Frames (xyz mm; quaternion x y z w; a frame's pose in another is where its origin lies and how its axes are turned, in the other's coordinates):
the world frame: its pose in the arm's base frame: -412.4 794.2 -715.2 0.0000 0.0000 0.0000 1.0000
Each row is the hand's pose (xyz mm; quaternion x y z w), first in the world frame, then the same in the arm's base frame.
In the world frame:
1: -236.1 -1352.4 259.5 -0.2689 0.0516 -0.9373 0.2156
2: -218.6 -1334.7 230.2 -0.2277 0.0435 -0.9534 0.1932
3: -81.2 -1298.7 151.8 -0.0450 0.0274 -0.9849 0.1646
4: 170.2 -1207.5 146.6 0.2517 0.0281 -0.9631 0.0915
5: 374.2 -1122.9 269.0 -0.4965 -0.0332 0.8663 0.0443
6: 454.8 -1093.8 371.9 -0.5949 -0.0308 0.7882 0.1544
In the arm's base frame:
1: -648.5 -558.2 -455.7 -0.2689 0.0516 -0.9373 0.2156
2: -631.0 -540.5 -485.0 -0.2277 0.0435 -0.9534 0.1932
3: -493.6 -504.5 -563.4 -0.0450 0.0274 -0.9850 0.1646
4: -242.2 -413.3 -568.6 0.2517 0.0281 -0.9631 0.0915
5: -38.2 -328.7 -446.2 -0.4965 -0.0332 0.8663 0.0443
6: 42.4 -299.6 -343.3 -0.5949 -0.0308 0.7882 0.1544

